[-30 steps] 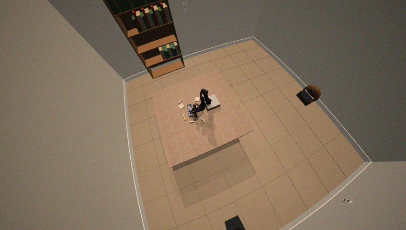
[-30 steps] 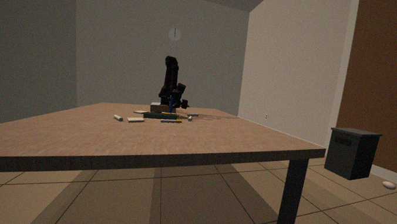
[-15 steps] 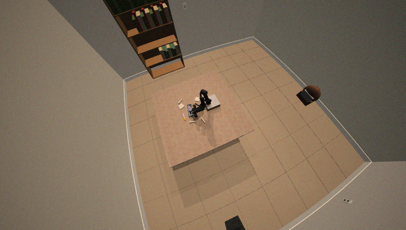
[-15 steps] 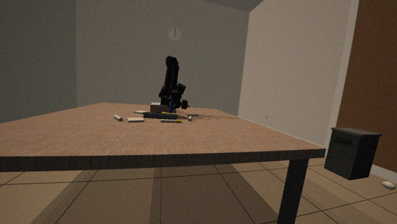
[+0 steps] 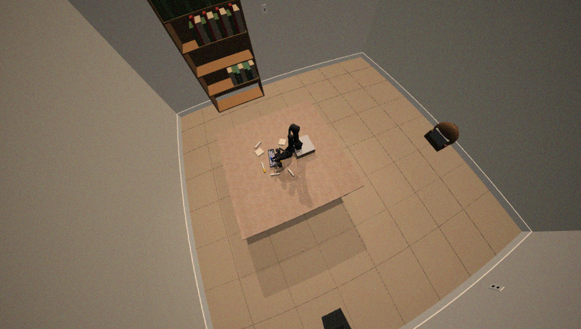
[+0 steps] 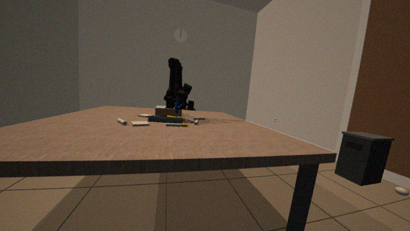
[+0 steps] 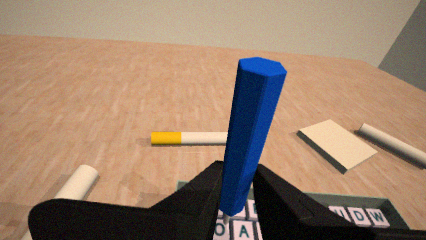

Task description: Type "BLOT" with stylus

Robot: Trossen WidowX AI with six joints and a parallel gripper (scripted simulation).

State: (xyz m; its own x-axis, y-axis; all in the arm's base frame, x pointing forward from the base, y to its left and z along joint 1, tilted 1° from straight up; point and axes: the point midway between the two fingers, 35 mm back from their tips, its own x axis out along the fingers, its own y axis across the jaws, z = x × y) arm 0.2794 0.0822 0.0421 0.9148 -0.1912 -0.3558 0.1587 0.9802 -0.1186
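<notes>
The yellow pen is 100 mm behind my gripper tip, 80 mm below it and 10 mm to the right of it. The rest, counted from my gripper tip: blue stylus (20 mm below); then cream pad (190 mm to the right, 120 mm ahead, 80 mm below).
</notes>
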